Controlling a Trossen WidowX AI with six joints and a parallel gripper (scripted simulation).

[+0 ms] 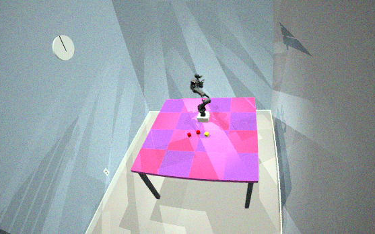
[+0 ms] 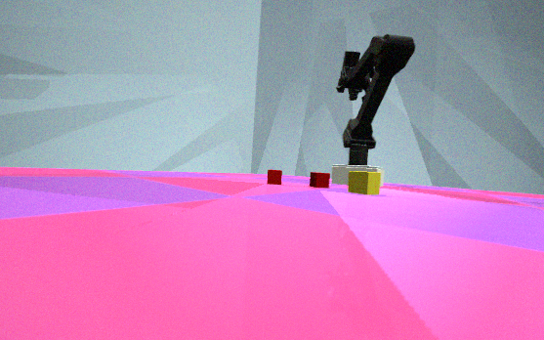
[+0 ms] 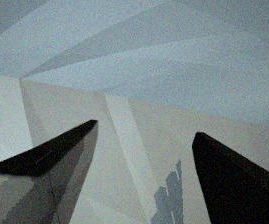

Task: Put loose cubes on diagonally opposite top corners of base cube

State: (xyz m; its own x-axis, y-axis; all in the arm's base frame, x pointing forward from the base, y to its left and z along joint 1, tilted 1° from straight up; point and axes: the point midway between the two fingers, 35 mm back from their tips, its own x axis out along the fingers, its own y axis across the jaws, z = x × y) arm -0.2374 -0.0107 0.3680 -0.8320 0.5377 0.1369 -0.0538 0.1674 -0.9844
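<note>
Right now my gripper tip is 56 cm short of the yellow cube, 41 cm above it and 8 cm to the right of it.
</note>
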